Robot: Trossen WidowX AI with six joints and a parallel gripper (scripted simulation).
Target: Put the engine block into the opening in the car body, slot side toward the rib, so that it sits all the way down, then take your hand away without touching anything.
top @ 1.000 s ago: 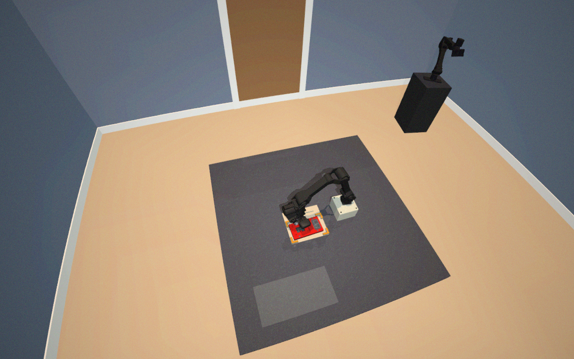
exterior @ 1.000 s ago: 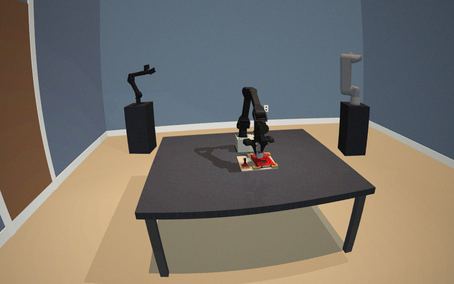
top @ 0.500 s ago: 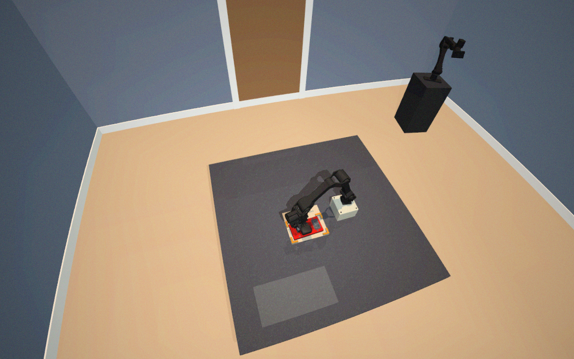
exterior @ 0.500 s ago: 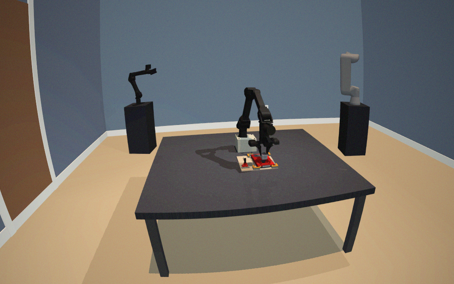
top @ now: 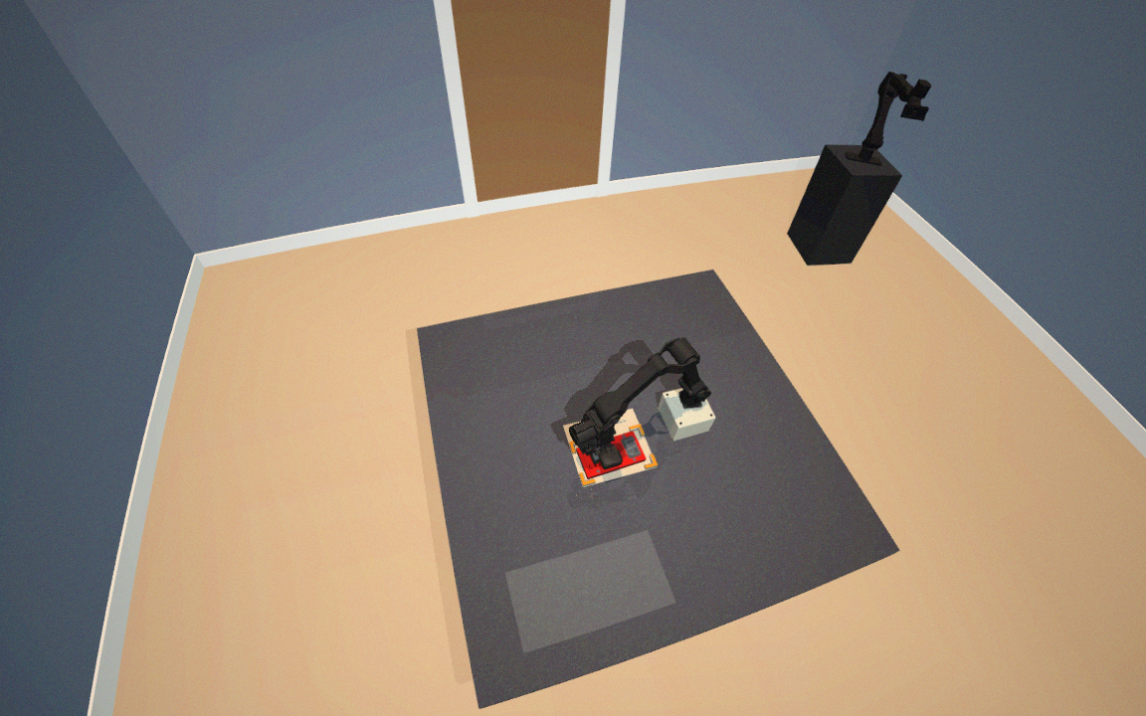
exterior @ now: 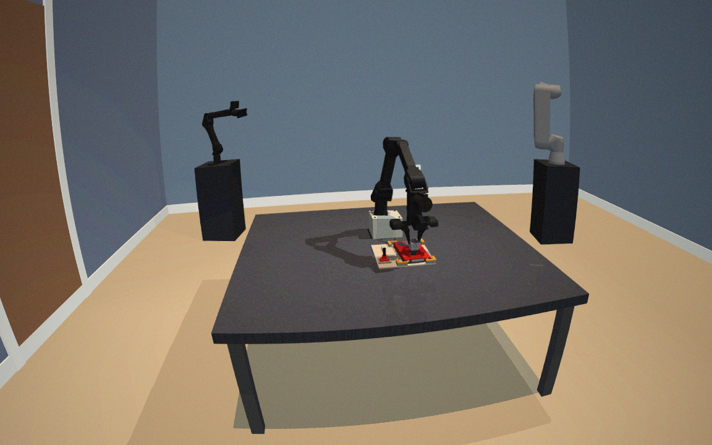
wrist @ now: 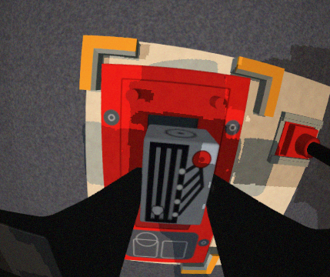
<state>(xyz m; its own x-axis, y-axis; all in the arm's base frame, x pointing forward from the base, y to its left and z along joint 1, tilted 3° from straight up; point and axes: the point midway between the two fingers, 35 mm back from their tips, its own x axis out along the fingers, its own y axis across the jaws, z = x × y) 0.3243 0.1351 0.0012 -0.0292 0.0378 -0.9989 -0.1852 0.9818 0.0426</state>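
My gripper tip is now 1 cm above the grey engine block.
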